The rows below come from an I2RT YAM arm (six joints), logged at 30 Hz.
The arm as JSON. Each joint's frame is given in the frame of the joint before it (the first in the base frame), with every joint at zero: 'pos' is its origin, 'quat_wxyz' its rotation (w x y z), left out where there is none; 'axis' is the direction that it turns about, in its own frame. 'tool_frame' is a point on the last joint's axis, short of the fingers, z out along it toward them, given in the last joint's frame.
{
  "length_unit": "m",
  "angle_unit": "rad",
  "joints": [
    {
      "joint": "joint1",
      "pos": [
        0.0,
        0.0,
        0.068
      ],
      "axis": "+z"
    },
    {
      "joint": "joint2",
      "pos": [
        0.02,
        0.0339,
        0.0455
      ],
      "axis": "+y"
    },
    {
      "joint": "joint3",
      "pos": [
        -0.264,
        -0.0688,
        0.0
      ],
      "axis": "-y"
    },
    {
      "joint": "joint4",
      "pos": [
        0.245,
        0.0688,
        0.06
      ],
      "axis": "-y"
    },
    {
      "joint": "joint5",
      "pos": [
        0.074,
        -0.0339,
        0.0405
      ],
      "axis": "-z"
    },
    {
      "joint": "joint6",
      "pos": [
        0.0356,
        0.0,
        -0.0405
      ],
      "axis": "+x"
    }
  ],
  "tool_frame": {
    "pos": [
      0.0,
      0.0,
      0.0
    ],
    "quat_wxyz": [
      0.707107,
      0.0,
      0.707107,
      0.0
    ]
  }
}
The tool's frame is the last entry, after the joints.
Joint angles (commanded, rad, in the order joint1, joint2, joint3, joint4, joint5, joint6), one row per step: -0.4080 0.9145 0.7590 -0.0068 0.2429 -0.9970; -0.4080 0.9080 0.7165 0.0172 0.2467 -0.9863; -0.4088 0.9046 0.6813 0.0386 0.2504 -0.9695; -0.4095 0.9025 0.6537 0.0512 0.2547 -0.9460; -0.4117 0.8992 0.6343 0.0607 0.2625 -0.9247; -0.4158 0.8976 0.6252 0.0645 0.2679 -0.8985; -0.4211 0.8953 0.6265 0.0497 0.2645 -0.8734; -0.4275 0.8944 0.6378 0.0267 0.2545 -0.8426; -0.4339 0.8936 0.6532 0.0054 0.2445 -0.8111; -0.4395 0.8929 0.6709 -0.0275 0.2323 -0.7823; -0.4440 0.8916 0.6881 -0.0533 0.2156 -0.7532; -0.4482 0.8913 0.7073 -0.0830 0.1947 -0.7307; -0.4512 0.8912 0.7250 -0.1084 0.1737 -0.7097; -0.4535 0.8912 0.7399 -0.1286 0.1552 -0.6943; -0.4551 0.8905 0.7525 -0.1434 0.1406 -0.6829; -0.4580 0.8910 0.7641 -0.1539 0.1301 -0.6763; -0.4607 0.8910 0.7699 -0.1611 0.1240 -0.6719
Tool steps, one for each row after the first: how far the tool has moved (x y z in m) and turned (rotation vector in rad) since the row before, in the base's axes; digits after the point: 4 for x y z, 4 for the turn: -0.0010 0.0003 -0.0114 0.0125 0.0048 -0.0055; -0.0007 0.0000 -0.0097 0.0166 -0.0003 -0.0073; -0.0008 0.0000 -0.0081 0.0225 -0.0021 -0.0092; -0.0012 -0.0003 -0.0053 0.0175 -0.0064 -0.0140; -0.0009 -0.0007 -0.0025 0.0204 -0.0124 -0.0146; -0.0011 -0.0006 -0.0007 0.0242 -0.0057 -0.0071; -0.0007 -0.0008 0.0018 0.0297 -0.0102 -0.0033; -0.0006 -0.0008 0.0034 0.0280 -0.0158 -0.0037; -0.0008 -0.0005 0.0030 0.0305 -0.0058 -0.0005; -0.0006 -0.0001 0.0036 0.0290 -0.0128 0.0046; -0.0005 0.0001 0.0038 0.0265 -0.0064 0.0103; -0.0003 0.0003 0.0036 0.0246 -0.0077 0.0117; -0.0003 0.0003 0.0032 0.0189 -0.0061 0.0113; -0.0003 0.0004 0.0030 0.0133 -0.0067 0.0093; -0.0002 -0.0001 0.0029 0.0076 -0.0054 0.0054; -0.0003 -0.0002 0.0013 0.0057 -0.0019 0.0019
